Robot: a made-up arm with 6 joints. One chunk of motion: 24 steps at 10 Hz.
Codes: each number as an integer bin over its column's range. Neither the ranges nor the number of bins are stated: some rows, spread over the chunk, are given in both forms.
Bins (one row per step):
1: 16 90 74 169 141 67
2: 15 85 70 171 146 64
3: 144 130 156 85 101 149
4: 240 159 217 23 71 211
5: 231 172 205 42 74 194
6: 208 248 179 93 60 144
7: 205 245 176 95 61 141
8: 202 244 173 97 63 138
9: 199 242 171 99 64 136
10: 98 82 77 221 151 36
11: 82 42 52 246 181 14
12: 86 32 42 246 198 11
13: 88 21 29 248 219 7
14: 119 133 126 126 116 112
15: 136 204 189 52 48 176
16: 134 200 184 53 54 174
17: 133 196 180 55 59 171
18: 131 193 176 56 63 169
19: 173 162 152 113 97 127
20: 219 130 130 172 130 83
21: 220 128 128 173 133 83
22: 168 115 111 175 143 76
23: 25 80 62 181 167 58
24: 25 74 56 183 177 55
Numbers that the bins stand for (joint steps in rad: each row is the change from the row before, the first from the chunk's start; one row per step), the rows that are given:
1: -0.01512 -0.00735 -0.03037 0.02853 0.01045 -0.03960
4: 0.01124 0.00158 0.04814 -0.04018 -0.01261 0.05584
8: 0.00676 0.01258 0.02398 -0.00535 -0.01525 0.00746
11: -0.00735 -0.01356 -0.04245 0.06476 0.02362 -0.07472
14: -0.00300 -0.00179 -0.00182 0.00829 0.00221 -0.00977
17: -0.00135 0.00636 0.02782 -0.02512 -0.01656 0.02933
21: 0.00888 -0.00244 -0.00073 0.03041 0.00781 -0.02899
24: -0.01406 -0.00942 -0.04025 0.03512 0.02231 -0.04755
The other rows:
2: -0.01524 -0.00800 -0.03257 0.02947 0.01209 -0.04158
3: -0.00006 -0.00218 0.01465 -0.01100 -0.00273 0.01475
5: 0.01018 0.00326 0.04155 -0.03124 -0.01162 0.04457
6: 0.00747 0.01309 0.02727 -0.00724 -0.01624 0.01144
7: 0.00712 0.01271 0.02563 -0.00629 -0.01591 0.00945
9: 0.00641 0.01232 0.02288 -0.00441 -0.01492 0.00613
10: -0.00547 -0.00839 -0.02873 0.05300 0.01374 -0.06014
12: -0.00688 -0.01486 -0.04794 0.06476 0.02922 -0.07671
13: -0.00665 -0.01628 -0.05508 0.06571 0.03614 -0.07936
15: -0.00100 0.00740 0.03276 -0.02653 -0.02019 0.03264
16: -0.00124 0.00688 0.03002 -0.02606 -0.01821 0.03132
18: -0.00159 0.00598 0.02563 -0.02465 -0.01525 0.02800
19: 0.00335 0.00196 0.01245 0.00218 -0.00405 0.00017
20: 0.00876 -0.00218 0.00037 0.02994 0.00682 -0.02899
22: 0.00276 -0.00412 -0.01006 0.03135 0.01111 -0.03363
23: -0.01406 -0.00865 -0.03696 0.03418 0.01901 -0.04556

